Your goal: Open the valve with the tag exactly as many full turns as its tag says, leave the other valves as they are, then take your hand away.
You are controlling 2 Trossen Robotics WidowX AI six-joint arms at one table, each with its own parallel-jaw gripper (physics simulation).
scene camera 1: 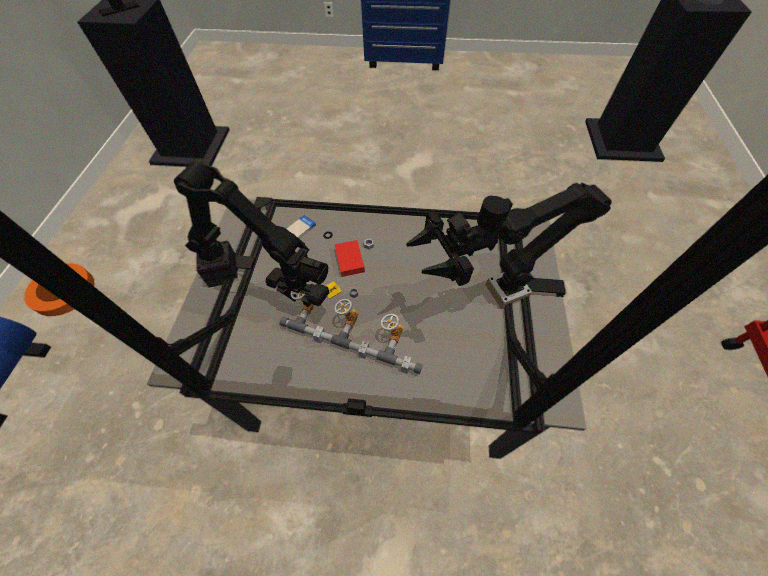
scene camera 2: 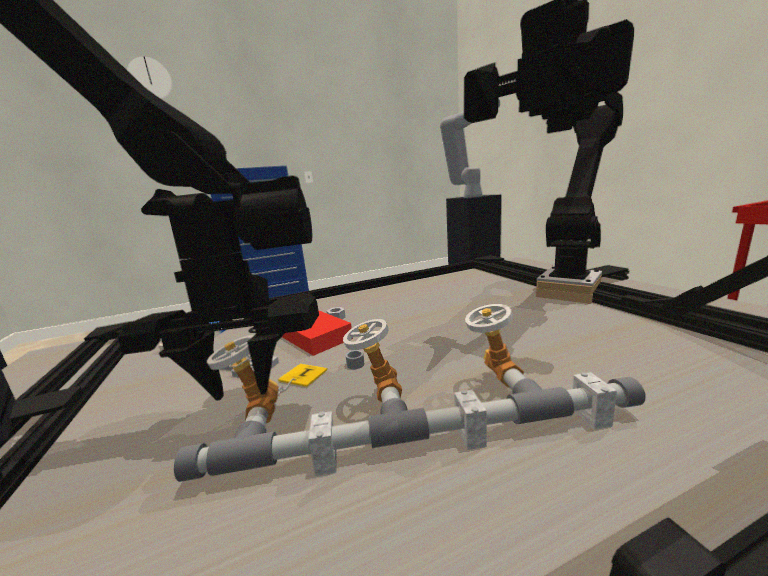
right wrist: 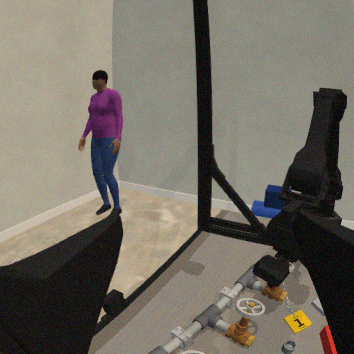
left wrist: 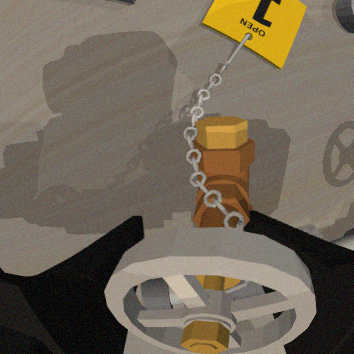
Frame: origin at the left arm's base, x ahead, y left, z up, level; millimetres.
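Where they show: left gripper, fingertip midpoint: (scene camera 1: 301,303) (scene camera 2: 242,395) (left wrist: 194,223); right gripper, fingertip midpoint: (scene camera 1: 414,258) (scene camera 2: 511,64) (right wrist: 211,224); left arm's base at its link origin: (scene camera 1: 212,254) (right wrist: 323,212); right arm's base at its link origin: (scene camera 1: 510,284) (scene camera 2: 569,274).
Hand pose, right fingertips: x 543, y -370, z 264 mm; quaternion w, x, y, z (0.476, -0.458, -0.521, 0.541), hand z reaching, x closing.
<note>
Each offset is from my right fingertips to the top centre of the thing. "spot": to the spot under its first point.
The tagged valve @[spot: dx -285, dy +139, dz -323 mm] (scene camera 2: 259,396) (left wrist: 222,165) is the leftmost on the pipe in scene camera 2. A chain runs from it to a yellow tag @[spot: dx -195, dy +201, dz -358 mm] (scene camera 1: 333,289) (scene camera 2: 302,374) (left wrist: 265,22) (right wrist: 298,321) reading 1, with "OPEN" legible in the left wrist view. My left gripper (scene camera 2: 240,392) (left wrist: 194,223) is shut on its white handwheel, one finger on each side, pointing down. The middle valve (scene camera 1: 351,318) (scene camera 2: 382,372) and the right valve @[spot: dx -48, dy -28, dz -318 mm] (scene camera 1: 395,334) (scene camera 2: 499,362) stand apart from both grippers. My right gripper (scene camera 1: 416,257) (right wrist: 211,224) is open and empty, raised above the table at the right.
The grey pipe @[spot: dx -174, dy -25, dz -328 mm] (scene camera 1: 353,345) (scene camera 2: 443,420) runs along the table in clamp blocks. Behind the valves lie a red block @[dx -118, dy +305, dz -332 mm] (scene camera 1: 349,257) (scene camera 2: 319,334), a nut @[dx -133, dy +167, dz -345 mm] (scene camera 1: 353,292) (scene camera 2: 354,358), another nut @[dx -37, dy +353, dz -344 mm] (scene camera 1: 368,243) and a white-and-blue item @[dx -266, dy +492, dz -347 mm] (scene camera 1: 300,226). Black frame rails edge the table.
</note>
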